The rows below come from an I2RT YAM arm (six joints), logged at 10 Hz.
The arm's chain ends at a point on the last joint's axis. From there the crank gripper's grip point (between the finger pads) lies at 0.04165 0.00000 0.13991 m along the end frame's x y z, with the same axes.
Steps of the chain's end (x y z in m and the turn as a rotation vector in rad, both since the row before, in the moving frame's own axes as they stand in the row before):
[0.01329, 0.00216, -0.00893, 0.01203, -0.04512, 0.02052]
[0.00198, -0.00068, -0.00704, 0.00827, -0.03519, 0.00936]
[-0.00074, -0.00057, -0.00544, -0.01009, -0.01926, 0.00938]
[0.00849, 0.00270, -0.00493, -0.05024, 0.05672, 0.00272]
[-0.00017, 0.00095, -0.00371, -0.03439, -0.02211, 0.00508]
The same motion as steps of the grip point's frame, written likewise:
[0.00695, 0.00126, -0.00720, 0.01203, -0.04512, 0.02052]
[-0.00296, -0.00148, -0.00566, 0.00827, -0.03519, 0.00936]
[-0.00345, 0.00122, -0.00467, -0.01009, -0.01926, 0.00938]
[0.01634, 0.00979, -0.00769, -0.05024, 0.05672, 0.00272]
[-0.00329, 0.00598, -0.00291, -0.03439, -0.02211, 0.00508]

